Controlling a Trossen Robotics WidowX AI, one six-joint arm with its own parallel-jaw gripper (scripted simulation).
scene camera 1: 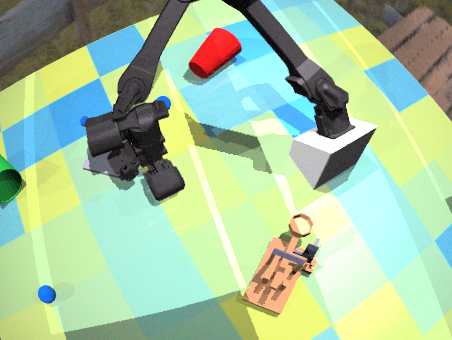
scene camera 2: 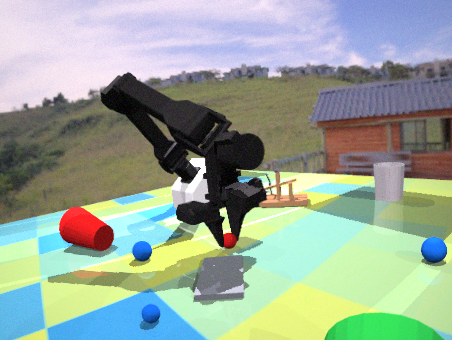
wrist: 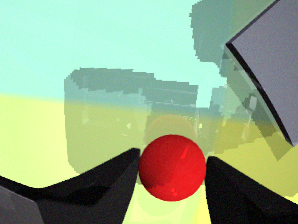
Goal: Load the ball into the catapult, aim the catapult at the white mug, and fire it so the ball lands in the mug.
Labels:
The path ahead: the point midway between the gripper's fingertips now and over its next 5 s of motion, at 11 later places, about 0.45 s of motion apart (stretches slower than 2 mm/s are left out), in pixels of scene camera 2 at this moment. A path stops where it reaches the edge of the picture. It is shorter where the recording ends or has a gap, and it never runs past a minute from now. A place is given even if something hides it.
My gripper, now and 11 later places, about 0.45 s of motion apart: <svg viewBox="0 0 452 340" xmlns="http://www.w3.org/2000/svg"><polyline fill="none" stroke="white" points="228,243 230,215 230,185 254,176 260,172 252,173 249,178 249,182 248,161 276,148 326,127 354,107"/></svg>

